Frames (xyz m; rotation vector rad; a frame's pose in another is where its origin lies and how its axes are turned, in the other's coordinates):
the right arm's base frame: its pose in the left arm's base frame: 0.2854 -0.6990 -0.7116 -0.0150 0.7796 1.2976
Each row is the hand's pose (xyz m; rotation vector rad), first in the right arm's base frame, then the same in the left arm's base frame.
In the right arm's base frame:
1: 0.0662 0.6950 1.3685 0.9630 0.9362 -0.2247
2: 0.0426 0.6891 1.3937 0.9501 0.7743 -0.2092
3: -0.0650 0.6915 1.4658 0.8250 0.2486 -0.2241
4: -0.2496 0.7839 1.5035 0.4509 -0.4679 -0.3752
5: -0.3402 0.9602 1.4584 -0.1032 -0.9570 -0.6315
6: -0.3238 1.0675 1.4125 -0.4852 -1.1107 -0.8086
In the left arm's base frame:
1: 0.3837 0.1539 0.5624 0.0656 2.0791 0.5413
2: 0.4002 0.1428 0.5912 0.1672 1.9449 0.5923
3: 0.4285 0.0827 0.7024 0.3925 1.4383 0.6971
4: 0.3575 -0.0300 0.8646 0.4679 0.6100 0.7081
5: 0.1778 -0.0722 0.9498 0.2436 -0.1285 0.6051
6: 0.0632 -0.0448 0.9504 0.0037 -0.4863 0.5156

